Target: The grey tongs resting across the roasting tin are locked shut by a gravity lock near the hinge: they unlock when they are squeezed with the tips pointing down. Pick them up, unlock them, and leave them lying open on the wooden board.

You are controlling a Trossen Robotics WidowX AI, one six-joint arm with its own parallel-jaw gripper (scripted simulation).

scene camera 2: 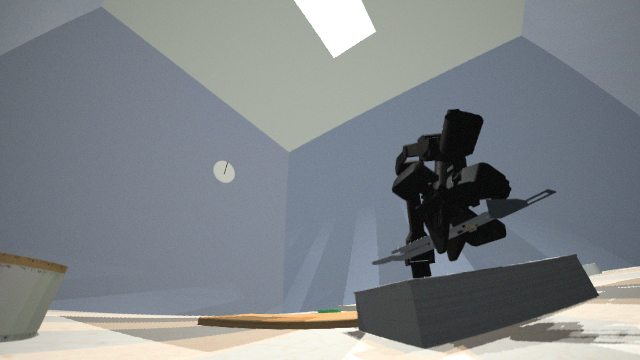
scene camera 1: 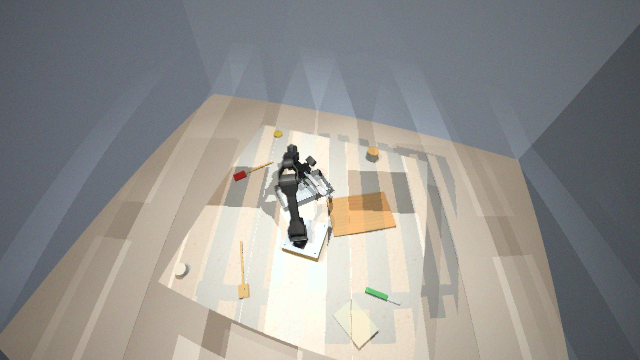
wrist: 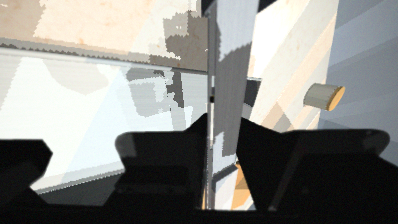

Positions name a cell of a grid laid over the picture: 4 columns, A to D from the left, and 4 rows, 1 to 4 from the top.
In view: the gripper (scene camera 2: C3), a pale square pad (scene camera 1: C4), a grey roasting tin (scene camera 2: C4) and a wooden board (scene camera 1: C3).
The gripper also shows in the wrist view (wrist: C3). The grey roasting tin is seen too in scene camera 1 (scene camera 1: B3) and in the wrist view (wrist: A2). The wrist view misses the pale square pad: it is out of frame.
